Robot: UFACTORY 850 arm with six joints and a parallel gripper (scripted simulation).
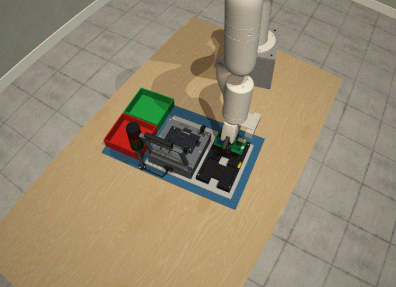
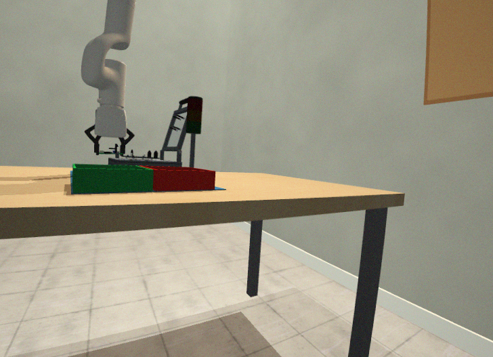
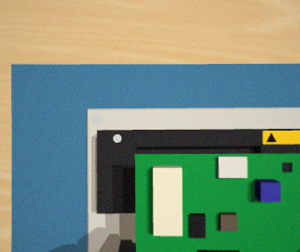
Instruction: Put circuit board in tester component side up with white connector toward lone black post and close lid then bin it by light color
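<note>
My hand is 20 mm short of the latch hook, 110 mm to the left of it and 10 mm below it. The rest, counted from my hand: green circuit board (right at my hand); then clear lid (210 mm ahead, 130 mm to the right, 100 mm above); then green bin (20 mm ahead, 370 mm to the right, 60 mm below).
</note>
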